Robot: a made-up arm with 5 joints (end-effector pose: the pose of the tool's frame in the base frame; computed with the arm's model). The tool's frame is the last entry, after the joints.
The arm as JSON. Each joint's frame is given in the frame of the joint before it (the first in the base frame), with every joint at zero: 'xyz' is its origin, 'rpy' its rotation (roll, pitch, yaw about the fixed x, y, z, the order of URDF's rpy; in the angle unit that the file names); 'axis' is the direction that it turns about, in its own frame. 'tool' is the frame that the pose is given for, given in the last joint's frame.
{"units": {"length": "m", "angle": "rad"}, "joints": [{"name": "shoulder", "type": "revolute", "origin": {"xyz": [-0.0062, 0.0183, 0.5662], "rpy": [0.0, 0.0, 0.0]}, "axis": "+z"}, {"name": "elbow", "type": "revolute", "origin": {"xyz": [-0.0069, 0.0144, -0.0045], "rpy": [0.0, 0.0, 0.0]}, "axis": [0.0, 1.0, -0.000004]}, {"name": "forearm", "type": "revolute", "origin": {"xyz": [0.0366, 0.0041, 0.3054], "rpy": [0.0, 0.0, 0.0]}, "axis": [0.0, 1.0, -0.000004]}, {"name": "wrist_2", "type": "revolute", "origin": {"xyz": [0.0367, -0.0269, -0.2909], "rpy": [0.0, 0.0, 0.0]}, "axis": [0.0, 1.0, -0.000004]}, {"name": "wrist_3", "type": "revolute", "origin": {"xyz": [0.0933, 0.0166, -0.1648], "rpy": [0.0, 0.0, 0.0]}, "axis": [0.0, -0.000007, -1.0]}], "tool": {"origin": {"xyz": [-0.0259, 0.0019, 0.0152], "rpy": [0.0, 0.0, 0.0]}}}
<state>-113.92 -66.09 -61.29 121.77 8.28</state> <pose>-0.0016 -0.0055 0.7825 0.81 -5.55 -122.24</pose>
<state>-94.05 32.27 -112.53 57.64 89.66</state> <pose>-0.0163 -0.6078 0.6858 22.62 -0.13 176.26</pose>
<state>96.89 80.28 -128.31 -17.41 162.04</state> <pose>-0.1076 0.7378 0.4556 34.01 59.91 -45.16</pose>
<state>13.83 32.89 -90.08 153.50 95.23</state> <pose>0.2718 0.1216 0.5910 -96.34 -5.20 -75.59</pose>
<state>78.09 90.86 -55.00 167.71 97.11</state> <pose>-0.0130 0.1494 0.4397 156.59 2.84 -5.39</pose>
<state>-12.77 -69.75 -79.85 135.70 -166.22</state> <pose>-0.0205 0.0217 0.8543 -3.37 13.49 153.05</pose>
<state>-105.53 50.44 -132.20 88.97 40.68</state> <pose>-0.1414 -0.5674 0.5648 -4.71 5.46 -146.43</pose>
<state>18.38 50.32 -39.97 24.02 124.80</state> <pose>0.2139 0.1214 0.2504 -29.32 -18.80 -101.46</pose>
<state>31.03 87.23 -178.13 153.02 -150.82</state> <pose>0.4354 0.2769 0.4096 42.66 -50.51 160.97</pose>
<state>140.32 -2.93 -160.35 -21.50 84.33</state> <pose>0.0045 -0.0349 1.2991 -175.24 0.47 44.67</pose>
